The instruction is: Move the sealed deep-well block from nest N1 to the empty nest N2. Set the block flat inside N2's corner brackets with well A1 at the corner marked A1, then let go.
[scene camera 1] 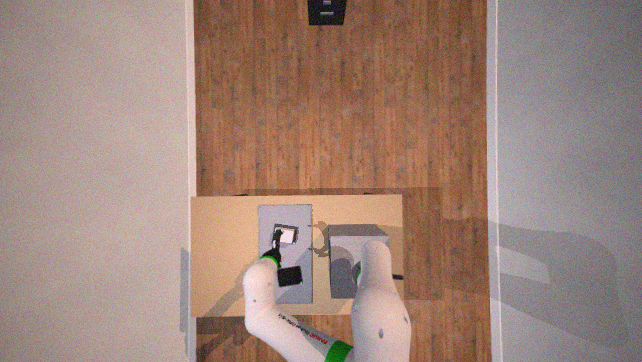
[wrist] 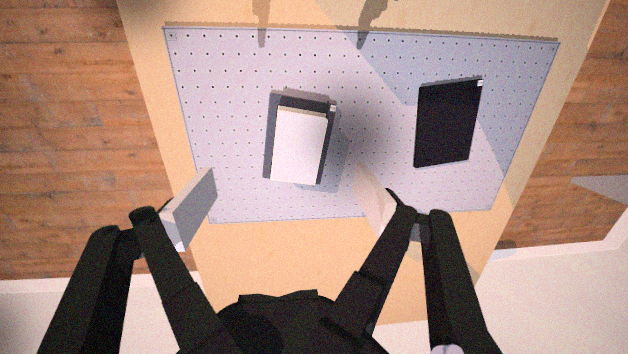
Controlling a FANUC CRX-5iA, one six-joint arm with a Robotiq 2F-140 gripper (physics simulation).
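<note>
The sealed deep-well block (scene camera 1: 286, 236) (wrist: 299, 146), with a white top, sits in nest N1 (wrist: 305, 103), a dark holder on the perforated plate. The empty nest N2 (scene camera 1: 290, 276) (wrist: 448, 125) is a flat black rectangle, to the right of the block in the wrist view. Each nest has a small white tag at one corner, too small to read. My gripper (scene camera 1: 277, 240) (wrist: 286, 179) is open and empty. In the wrist view its fingers are wide apart above the plate, with the block ahead between their lines. In the scene view the gripper partly overlaps the block's nest.
The grey-blue perforated plate (scene camera 1: 285, 213) (wrist: 225, 65) lies on the wooden table (scene camera 1: 225, 225) (wrist: 260, 260). A large grey box (scene camera 1: 342, 285) stands right of the plate in the scene view, partly under the arm. A black cabinet (scene camera 1: 327, 17) stands far off on the floor.
</note>
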